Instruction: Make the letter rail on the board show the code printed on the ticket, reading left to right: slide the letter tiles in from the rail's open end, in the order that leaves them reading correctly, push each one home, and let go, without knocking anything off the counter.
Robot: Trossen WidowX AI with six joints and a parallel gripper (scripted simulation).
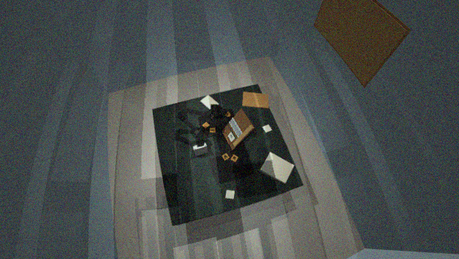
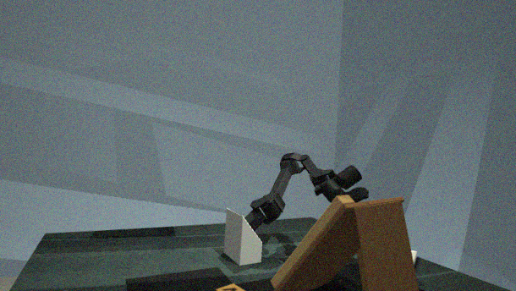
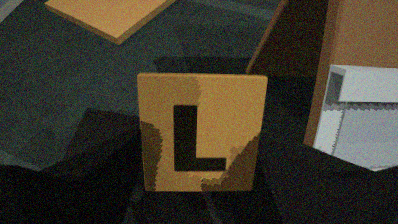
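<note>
Right now the white ticket is 20 cm to the right of my gripper tip and 9 cm below it. Round my gripper tip: flat orange panel: 37 cm ahead, 24 cm to the left, 15 cm below; orange letter tile: right at my gripper tip; yellow letter tile: 38 cm to the right, 15 cm below, 9 cm behind.
</note>
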